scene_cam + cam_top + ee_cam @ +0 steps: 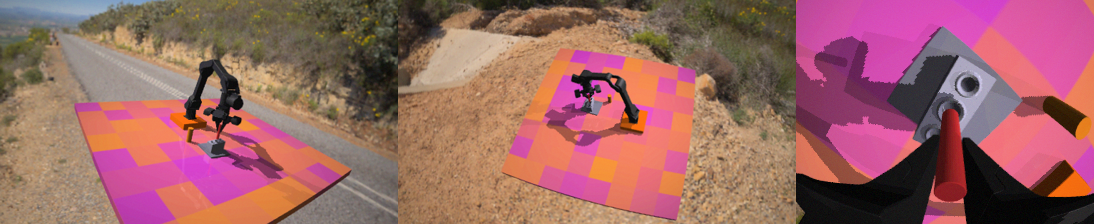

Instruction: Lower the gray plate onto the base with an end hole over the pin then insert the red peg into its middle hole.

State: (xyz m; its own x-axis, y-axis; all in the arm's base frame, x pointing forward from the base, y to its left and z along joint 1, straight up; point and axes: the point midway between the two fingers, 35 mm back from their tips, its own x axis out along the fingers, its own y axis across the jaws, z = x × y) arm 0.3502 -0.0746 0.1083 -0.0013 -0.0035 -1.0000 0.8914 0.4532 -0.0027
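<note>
The red peg lies right at my gripper tip. From my gripper tip the other things lie so: orange post (140 mm behind, 70 mm to the right, 70 mm below); gray plate (70 mm below); gray base (10 mm behind, 20 mm to the left, 110 mm below).
</note>
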